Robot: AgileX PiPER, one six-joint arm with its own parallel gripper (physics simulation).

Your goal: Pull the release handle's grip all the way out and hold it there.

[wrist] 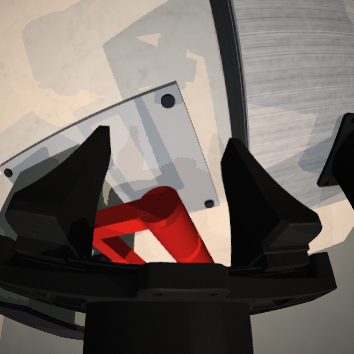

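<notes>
The release handle is red, in the lower middle of the wrist view. Its round grip (182, 232) is a thick bar that slants down to the right, with its upper end toward the camera. Thinner red bars join it on the left. My gripper (168, 144) is open wide. The grip lies between the two black fingers, with a gap to the right finger; the thinner bars run behind the left finger. The handle's lower part is hidden behind the gripper's body.
A pale grey plate (192, 150) with dark round holes lies behind the handle. A dark grey-green block (42, 167) is partly hidden by the left finger. A brushed metal panel (295, 55) with a black edge stands at the right, with a black bracket (336, 155) by it.
</notes>
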